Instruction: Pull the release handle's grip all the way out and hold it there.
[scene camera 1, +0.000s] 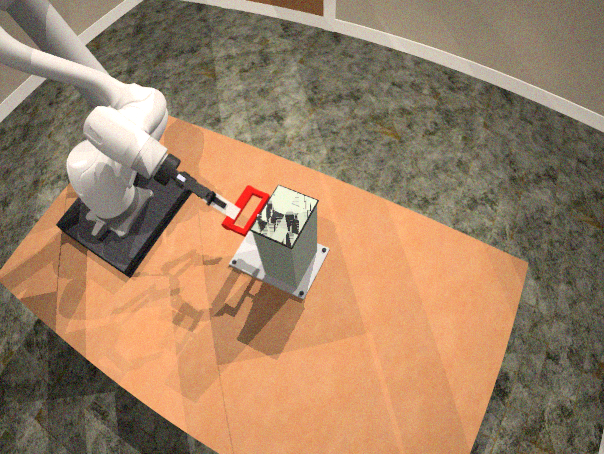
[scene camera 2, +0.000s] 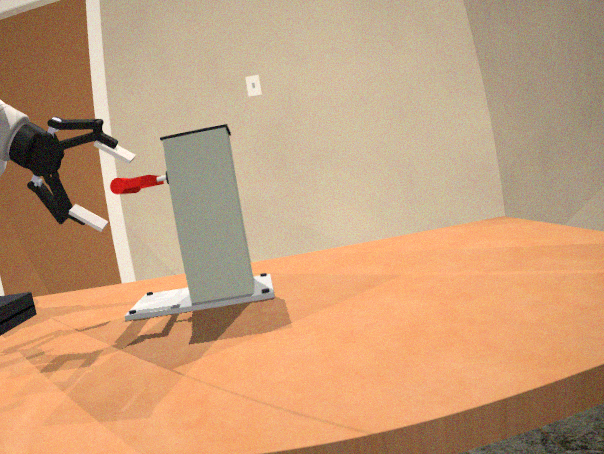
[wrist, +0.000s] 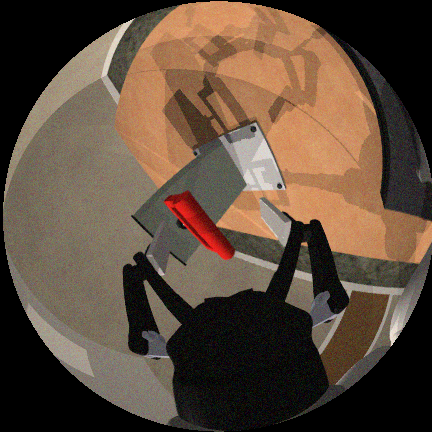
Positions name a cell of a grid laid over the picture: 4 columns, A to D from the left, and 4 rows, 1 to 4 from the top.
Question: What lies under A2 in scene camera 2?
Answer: My gripper.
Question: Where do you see my gripper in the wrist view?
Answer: B3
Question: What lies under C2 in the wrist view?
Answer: A white base plate.
